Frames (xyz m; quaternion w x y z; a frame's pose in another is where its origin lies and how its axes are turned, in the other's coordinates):
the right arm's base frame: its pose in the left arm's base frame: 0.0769 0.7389 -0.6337 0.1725 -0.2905 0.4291 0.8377
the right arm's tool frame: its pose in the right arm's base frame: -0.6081 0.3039 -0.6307 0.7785 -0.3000 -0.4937 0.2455
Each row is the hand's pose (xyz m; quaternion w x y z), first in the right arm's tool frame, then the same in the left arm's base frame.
Working: the right arm's tool frame: its pose in the left arm's base frame: 0.5962 0.0242 -0.3517 0.0533 0.2410 0.0689 0.9666

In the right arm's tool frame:
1: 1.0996 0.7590 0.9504 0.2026 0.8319 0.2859 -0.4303
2: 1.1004 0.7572 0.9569 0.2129 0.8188 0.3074 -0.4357
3: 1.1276 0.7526 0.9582 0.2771 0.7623 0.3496 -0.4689
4: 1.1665 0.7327 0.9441 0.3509 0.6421 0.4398 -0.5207
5: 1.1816 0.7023 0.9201 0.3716 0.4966 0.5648 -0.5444
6: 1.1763 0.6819 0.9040 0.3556 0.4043 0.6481 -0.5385
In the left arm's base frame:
1: 0.0273 -0.4712 1.1041 0.2065 -0.2128 0.9370 0.1845
2: 0.0298 -0.4686 1.1099 0.2140 -0.2322 0.9275 0.2002
3: 0.0069 -0.4602 1.1228 0.2602 -0.2628 0.8876 0.2746
4: -0.0326 -0.4369 1.1251 0.3370 -0.3422 0.7938 0.3732
5: -0.0551 -0.4074 1.1062 0.3874 -0.4674 0.6669 0.4320
6: -0.0566 -0.3898 1.0865 0.3974 -0.5563 0.5797 0.4434

